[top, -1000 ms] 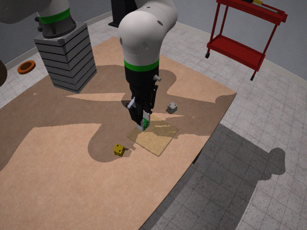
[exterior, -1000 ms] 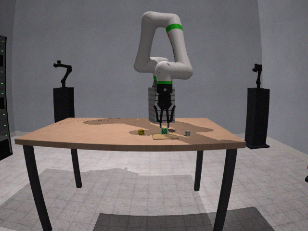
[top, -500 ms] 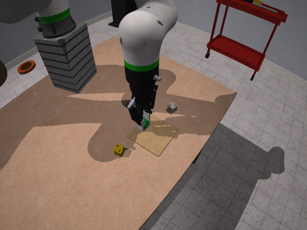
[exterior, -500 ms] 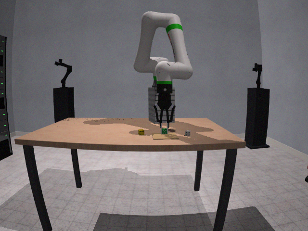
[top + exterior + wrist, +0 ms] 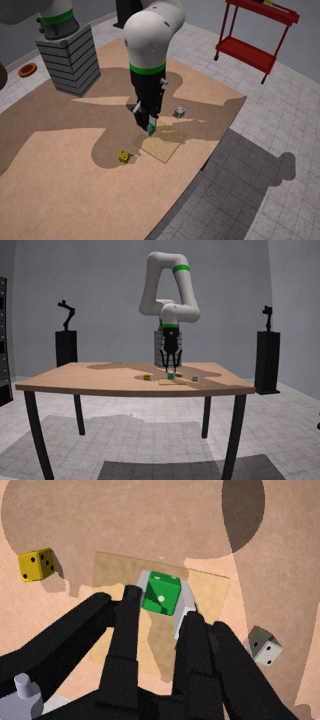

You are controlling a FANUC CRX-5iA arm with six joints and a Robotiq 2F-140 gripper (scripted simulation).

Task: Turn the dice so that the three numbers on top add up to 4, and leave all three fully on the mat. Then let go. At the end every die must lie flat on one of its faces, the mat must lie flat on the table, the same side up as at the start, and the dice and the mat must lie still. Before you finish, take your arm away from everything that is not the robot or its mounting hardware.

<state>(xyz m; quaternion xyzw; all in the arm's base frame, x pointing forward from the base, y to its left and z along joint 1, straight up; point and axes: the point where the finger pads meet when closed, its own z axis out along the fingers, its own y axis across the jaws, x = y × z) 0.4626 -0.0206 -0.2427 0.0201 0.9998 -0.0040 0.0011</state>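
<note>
Right now my hand is 20 mm above the green die. Round my hand: white die: 140 mm to the left, 40 mm ahead, 20 mm below; yellow die: 140 mm to the right, 20 mm below; tan mat: 50 mm ahead, 40 mm below.
</note>
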